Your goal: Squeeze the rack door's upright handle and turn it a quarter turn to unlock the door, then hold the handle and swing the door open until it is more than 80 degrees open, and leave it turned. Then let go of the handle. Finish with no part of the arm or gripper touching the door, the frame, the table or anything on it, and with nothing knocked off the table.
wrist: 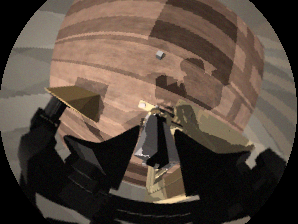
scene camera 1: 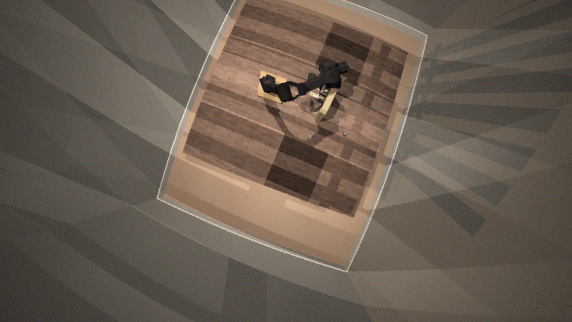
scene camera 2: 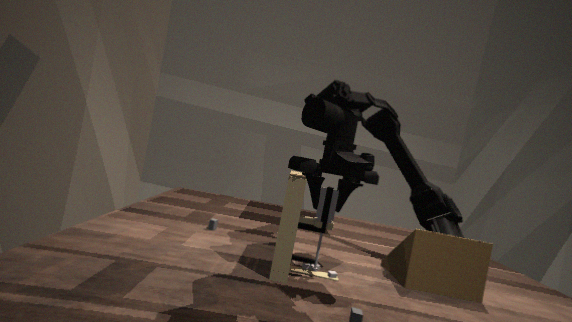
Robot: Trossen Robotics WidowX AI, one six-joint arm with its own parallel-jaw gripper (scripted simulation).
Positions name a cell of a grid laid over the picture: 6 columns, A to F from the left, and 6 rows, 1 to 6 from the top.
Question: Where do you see a grey upright handle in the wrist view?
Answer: D5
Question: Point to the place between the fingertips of the gripper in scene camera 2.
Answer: At D4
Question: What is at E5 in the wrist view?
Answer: The gripper.
